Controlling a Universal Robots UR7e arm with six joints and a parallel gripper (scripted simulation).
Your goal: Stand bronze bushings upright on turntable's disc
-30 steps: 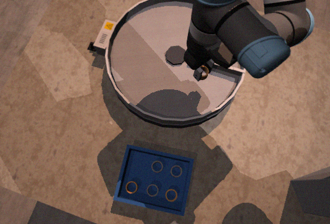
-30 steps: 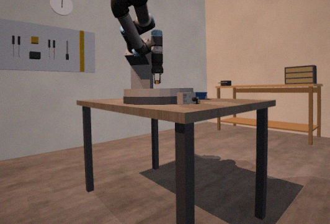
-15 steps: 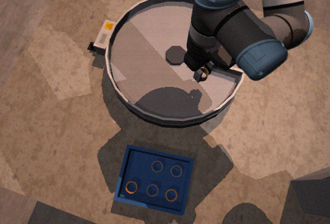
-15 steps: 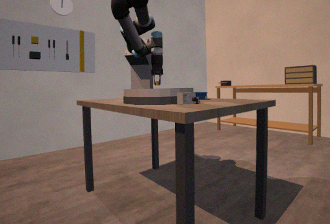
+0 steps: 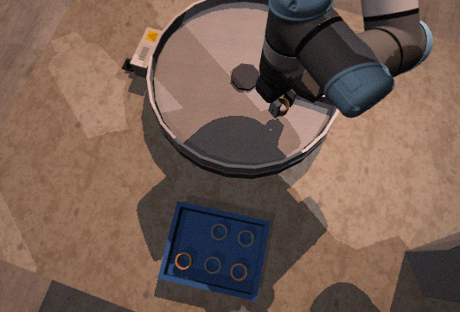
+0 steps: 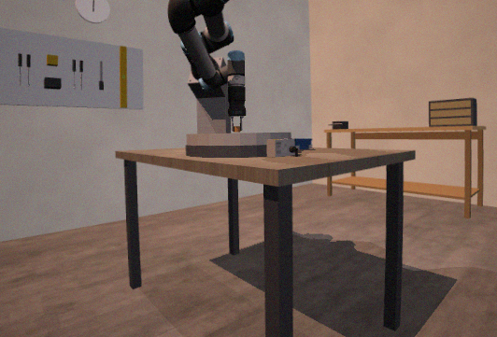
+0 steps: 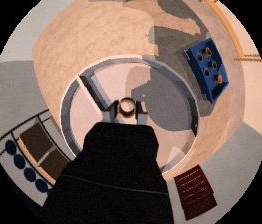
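My gripper is now 8 cm to the left of the turntable disc, 8 cm short of it and 6 cm above it. From my hand the other things lie so: blue crate: 29 cm to the left, 10 cm ahead, 9 cm below.
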